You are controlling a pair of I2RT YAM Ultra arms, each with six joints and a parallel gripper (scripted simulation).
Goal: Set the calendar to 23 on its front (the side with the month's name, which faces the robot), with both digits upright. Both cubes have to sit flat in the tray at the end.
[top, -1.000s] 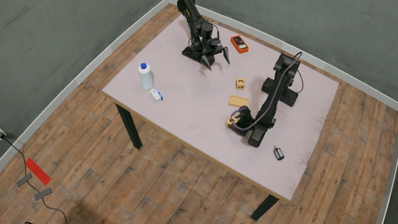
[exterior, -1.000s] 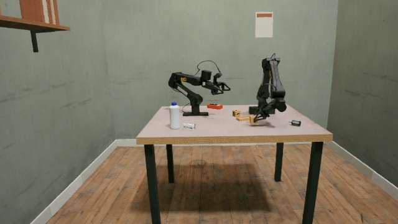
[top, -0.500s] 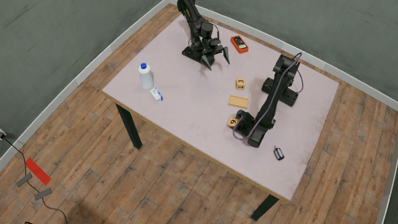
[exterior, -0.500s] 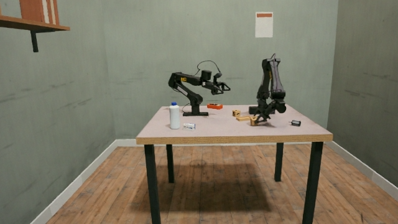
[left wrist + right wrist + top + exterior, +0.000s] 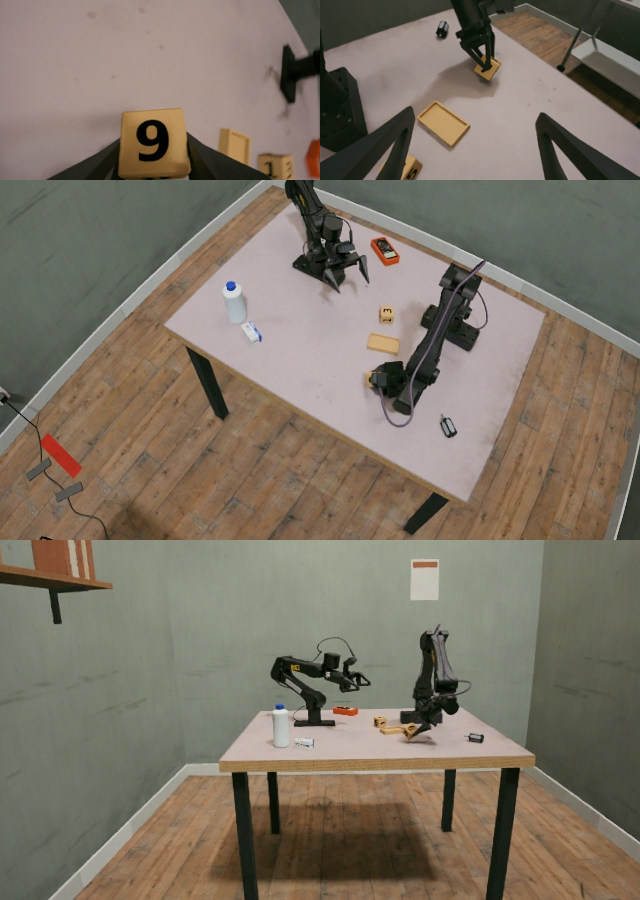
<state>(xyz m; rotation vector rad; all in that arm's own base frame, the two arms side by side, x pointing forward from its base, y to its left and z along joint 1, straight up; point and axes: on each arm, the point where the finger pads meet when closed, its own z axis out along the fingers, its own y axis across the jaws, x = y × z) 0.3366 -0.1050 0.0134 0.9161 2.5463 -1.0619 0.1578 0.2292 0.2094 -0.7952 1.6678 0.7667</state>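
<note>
The wooden tray is 16 cm behind my left hand, 4 cm to the right of it and 4 cm below it. Also, from my left hand: number cube (right at my left hand); white bottle (53 cm to the right, 3 cm above); black object (1 cm ahead, 26 cm to the left, 4 cm below).
</note>
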